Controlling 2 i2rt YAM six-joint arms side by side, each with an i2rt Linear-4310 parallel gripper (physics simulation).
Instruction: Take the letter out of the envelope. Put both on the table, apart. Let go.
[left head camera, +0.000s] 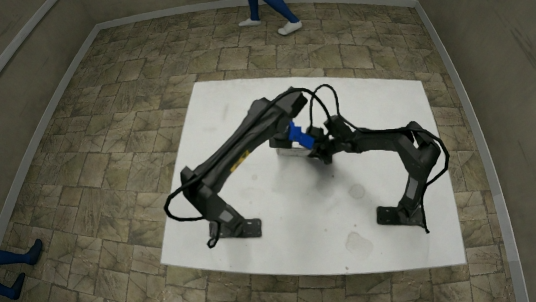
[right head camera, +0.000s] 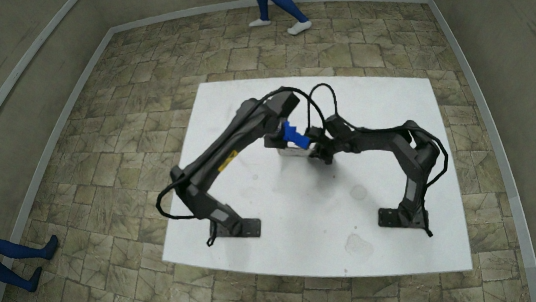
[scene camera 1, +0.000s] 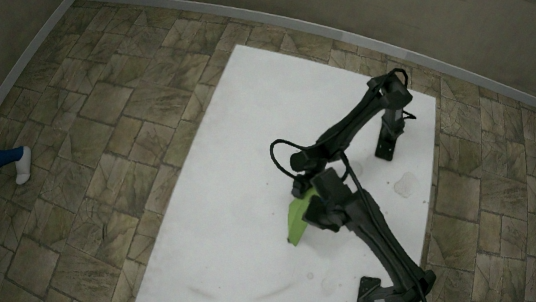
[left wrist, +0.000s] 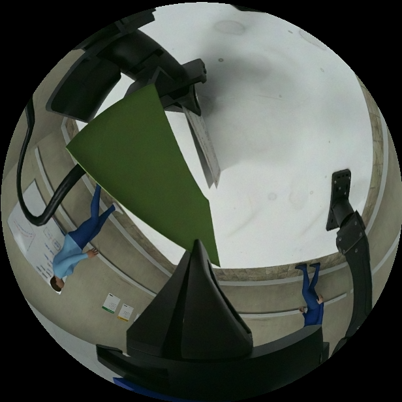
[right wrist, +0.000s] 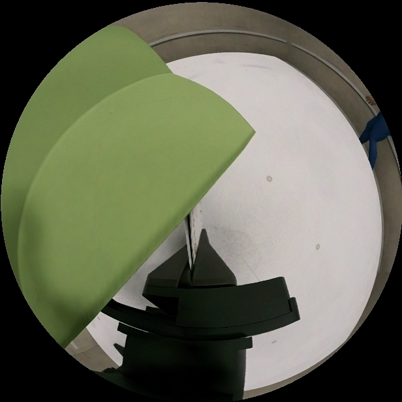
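The green envelope (scene camera 1: 296, 222) (left wrist: 140, 160) (right wrist: 115, 175) is above the table, with two green panels showing in the right wrist view. My left gripper (left wrist: 197, 244) is shut on one corner of the envelope. The thin white letter (left head camera: 292, 152) (right head camera: 295, 151) (left wrist: 204, 145) (right wrist: 196, 232) has faint writing. My right gripper (right wrist: 202, 233) is shut on its end. In the left wrist view a gap shows between much of the letter and the envelope; they come close together near my right gripper, where their overlap is hidden. The head views largely hide the envelope behind my arms.
Both arms reach over the white table (left head camera: 220, 250) (right head camera: 220, 250) (scene camera 1: 240, 100) and their wrists are close together. Black cables loop above them. A blue part (left head camera: 301, 136) (right head camera: 296, 135) shows beside my left wrist. People stand on the floor beyond the table.
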